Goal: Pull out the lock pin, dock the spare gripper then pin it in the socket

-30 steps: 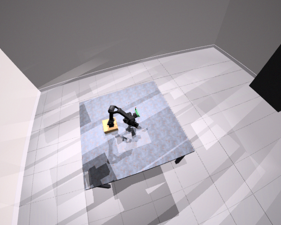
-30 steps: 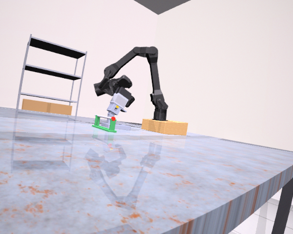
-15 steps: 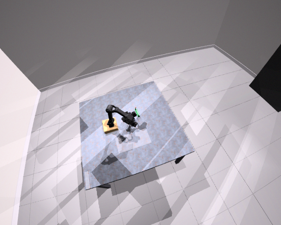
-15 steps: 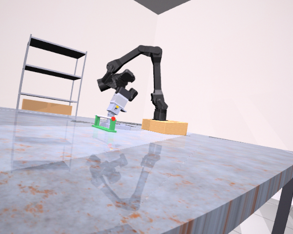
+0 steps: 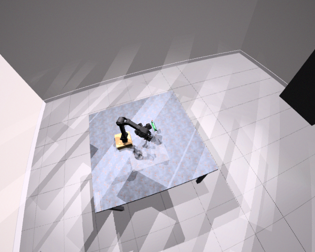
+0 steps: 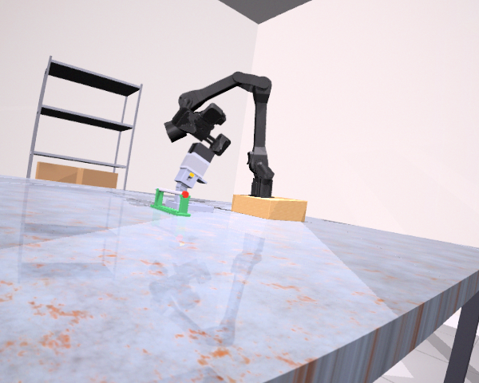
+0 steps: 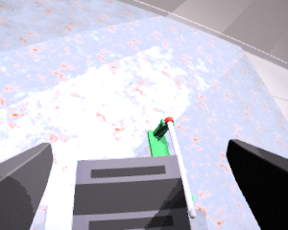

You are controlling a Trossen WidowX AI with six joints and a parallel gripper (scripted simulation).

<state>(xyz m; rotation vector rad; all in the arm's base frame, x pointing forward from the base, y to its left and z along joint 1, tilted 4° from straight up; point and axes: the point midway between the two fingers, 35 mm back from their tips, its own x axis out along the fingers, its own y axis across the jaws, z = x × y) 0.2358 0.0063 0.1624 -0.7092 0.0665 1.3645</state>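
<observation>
My gripper tip is now 12 cm short of the green mount, 9 cm to the right of it and 17 cm above it. Round my gripper tip: spare gripper: 2 cm ahead, 2 cm to the right, 7 cm below; socket: 3 cm ahead, 2 cm to the right, 14 cm below.
</observation>
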